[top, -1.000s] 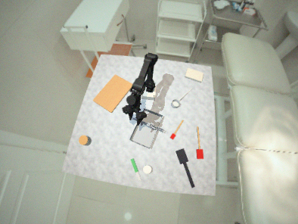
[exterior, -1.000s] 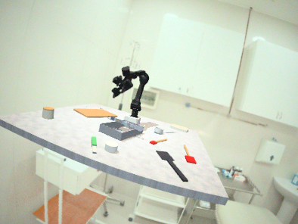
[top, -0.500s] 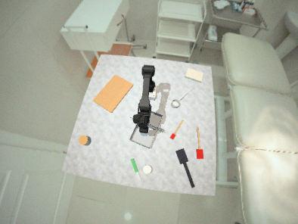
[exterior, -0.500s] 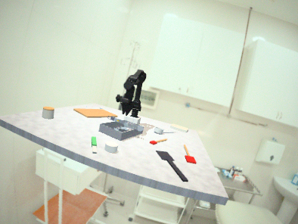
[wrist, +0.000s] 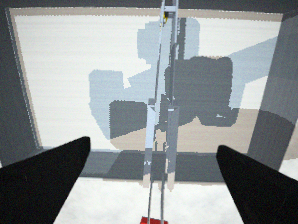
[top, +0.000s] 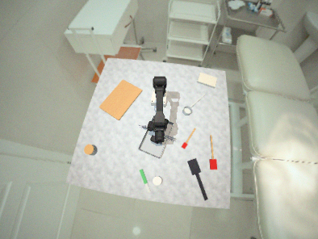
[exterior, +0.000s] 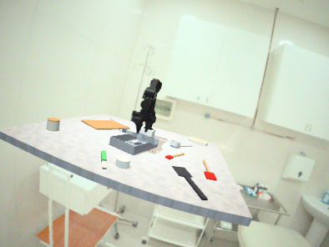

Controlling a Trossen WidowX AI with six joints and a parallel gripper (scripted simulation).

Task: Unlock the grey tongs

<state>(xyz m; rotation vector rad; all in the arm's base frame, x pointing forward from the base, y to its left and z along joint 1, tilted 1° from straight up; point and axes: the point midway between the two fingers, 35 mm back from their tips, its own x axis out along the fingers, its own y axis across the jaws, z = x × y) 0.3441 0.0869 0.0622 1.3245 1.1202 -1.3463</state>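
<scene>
Now: gripper tip 70 mm above the roasting tin, 20 mm to the left of it and 10 mm short of it. Round my gripper tip: black spatula 370 mm to the left, 240 mm ahead, 90 mm below; then white puck 340 mm ahead, 80 mm below, 70 mm to the left; then wooden board 430 mm to the right, 250 mm behind, 90 mm below.
</scene>
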